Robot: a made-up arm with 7 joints. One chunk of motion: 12 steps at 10 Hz.
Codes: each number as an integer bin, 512 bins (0 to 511) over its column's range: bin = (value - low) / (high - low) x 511, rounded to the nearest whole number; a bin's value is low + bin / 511 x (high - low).
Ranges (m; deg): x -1.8..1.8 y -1.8..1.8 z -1.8..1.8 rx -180..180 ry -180..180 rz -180..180
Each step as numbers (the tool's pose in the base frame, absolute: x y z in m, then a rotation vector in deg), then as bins.
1 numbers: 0.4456 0.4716 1.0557 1.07 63.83 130.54
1 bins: 319 322 405 257 346 441
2 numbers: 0.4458 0.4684 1.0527 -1.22 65.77 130.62
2 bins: 319 322 405 254 349 441
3 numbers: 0.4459 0.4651 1.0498 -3.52 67.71 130.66
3 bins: 319 322 405 251 352 441
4 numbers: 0.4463 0.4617 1.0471 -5.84 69.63 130.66
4 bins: 319 321 404 247 354 441
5 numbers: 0.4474 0.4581 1.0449 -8.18 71.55 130.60
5 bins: 319 321 404 244 357 441
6 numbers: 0.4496 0.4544 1.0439 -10.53 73.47 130.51
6 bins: 319 320 404 241 360 441
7 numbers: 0.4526 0.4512 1.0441 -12.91 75.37 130.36
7 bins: 320 320 404 237 362 441
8 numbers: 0.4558 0.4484 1.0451 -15.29 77.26 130.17
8 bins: 320 319 404 234 365 440
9 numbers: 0.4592 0.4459 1.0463 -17.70 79.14 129.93
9 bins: 321 319 404 230 368 440
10 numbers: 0.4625 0.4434 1.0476 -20.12 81.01 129.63
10 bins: 321 318 404 227 370 440
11 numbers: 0.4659 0.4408 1.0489 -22.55 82.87 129.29
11 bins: 322 318 404 223 373 439
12 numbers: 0.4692 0.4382 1.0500 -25.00 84.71 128.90
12 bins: 322 318 405 220 376 438
